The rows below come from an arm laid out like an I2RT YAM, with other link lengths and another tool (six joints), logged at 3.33 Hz.
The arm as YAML. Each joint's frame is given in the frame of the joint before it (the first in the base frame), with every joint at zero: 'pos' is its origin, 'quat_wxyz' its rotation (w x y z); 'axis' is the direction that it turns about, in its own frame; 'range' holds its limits. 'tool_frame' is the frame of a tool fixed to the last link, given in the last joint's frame.
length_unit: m
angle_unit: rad
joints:
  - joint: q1
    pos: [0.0, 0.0, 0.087]
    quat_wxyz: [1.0, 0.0, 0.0, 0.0]
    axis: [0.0, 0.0, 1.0]
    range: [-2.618, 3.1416]
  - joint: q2
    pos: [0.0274, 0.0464, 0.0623]
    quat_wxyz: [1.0, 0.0, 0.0, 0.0]
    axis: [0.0, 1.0, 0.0]
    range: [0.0, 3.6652]
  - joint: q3
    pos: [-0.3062, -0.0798, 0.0]
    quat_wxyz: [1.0, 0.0, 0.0, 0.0]
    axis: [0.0, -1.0, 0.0]
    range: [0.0, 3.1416]
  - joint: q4
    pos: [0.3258, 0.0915, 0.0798]
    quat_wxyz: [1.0, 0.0, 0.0, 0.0]
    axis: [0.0, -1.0, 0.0]
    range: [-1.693, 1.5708]
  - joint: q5
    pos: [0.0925, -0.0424, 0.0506]
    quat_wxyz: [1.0, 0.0, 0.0, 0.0]
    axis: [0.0, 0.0, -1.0]
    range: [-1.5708, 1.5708]
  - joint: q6
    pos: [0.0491, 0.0, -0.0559]
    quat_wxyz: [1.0, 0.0, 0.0, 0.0]
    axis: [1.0, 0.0, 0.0]
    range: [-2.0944, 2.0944]
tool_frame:
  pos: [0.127, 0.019, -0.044]
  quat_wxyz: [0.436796, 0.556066, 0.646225, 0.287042]
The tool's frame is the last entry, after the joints.
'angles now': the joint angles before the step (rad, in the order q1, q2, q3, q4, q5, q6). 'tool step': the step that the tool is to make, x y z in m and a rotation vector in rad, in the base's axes. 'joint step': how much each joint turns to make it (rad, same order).
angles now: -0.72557 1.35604 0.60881 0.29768 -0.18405 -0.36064
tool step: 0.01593 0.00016 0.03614 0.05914 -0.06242 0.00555
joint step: 0.00000 -0.01684 0.08606 -0.07981 -0.04138 0.07682
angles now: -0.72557 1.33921 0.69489 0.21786 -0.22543 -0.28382
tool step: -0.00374 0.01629 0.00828 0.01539 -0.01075 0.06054
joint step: -0.00151 -0.05060 -0.01219 -0.04292 -0.06419 -0.00914
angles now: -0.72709 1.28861 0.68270 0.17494 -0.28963 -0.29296
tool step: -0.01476 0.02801 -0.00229 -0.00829 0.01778 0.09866
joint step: 0.00152 -0.08743 -0.05373 -0.06137 -0.07997 -0.06134
